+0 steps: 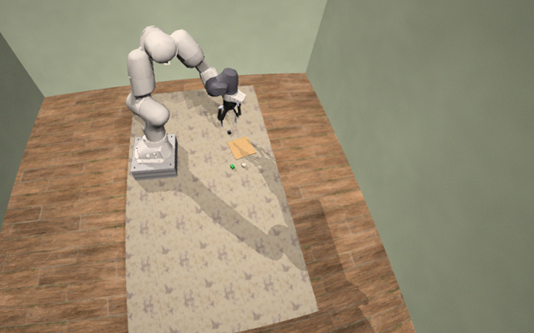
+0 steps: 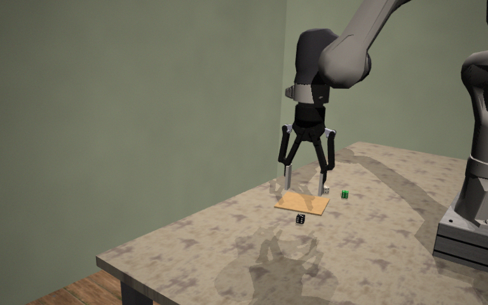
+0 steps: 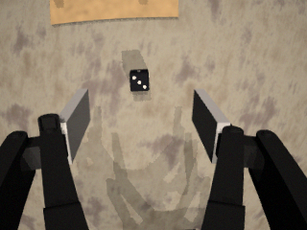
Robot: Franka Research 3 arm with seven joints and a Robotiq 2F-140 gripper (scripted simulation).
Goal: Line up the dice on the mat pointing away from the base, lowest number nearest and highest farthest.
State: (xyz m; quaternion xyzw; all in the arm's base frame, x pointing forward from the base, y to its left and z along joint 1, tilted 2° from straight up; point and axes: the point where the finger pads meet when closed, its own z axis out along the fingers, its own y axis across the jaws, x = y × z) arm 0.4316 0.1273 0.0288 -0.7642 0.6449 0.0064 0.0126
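The black die is 10 cm below my hand. Also, from my hand: tan mat 6 cm ahead, 13 cm to the right, 11 cm below; then green die 3 cm behind, 27 cm to the right, 10 cm below; then white die 4 cm ahead, 27 cm to the right, 10 cm below.
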